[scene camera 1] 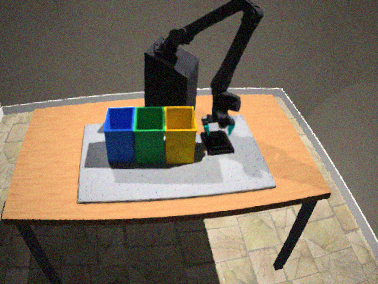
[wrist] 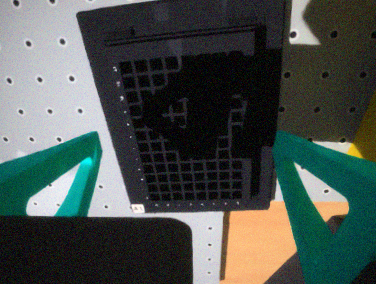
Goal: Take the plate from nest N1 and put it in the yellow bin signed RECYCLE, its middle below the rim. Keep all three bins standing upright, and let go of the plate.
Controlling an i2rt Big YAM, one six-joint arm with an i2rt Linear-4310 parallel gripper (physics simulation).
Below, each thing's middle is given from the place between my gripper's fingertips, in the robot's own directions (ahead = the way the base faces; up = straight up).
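Scene:
The black plate (wrist: 186,99) is 3 cm below my hand and 1 cm behind it. A green bin (scene camera 1: 149,122) stands 4 cm above my hand, 3 cm ahead of it and 32 cm to the right of it, while the blue bin (scene camera 1: 120,139) is 4 cm above my hand, 3 cm ahead of it and 45 cm to the right of it. Then there is the yellow bin (scene camera 1: 180,123), which is 4 cm above my hand, 4 cm ahead of it and 18 cm to the right of it.

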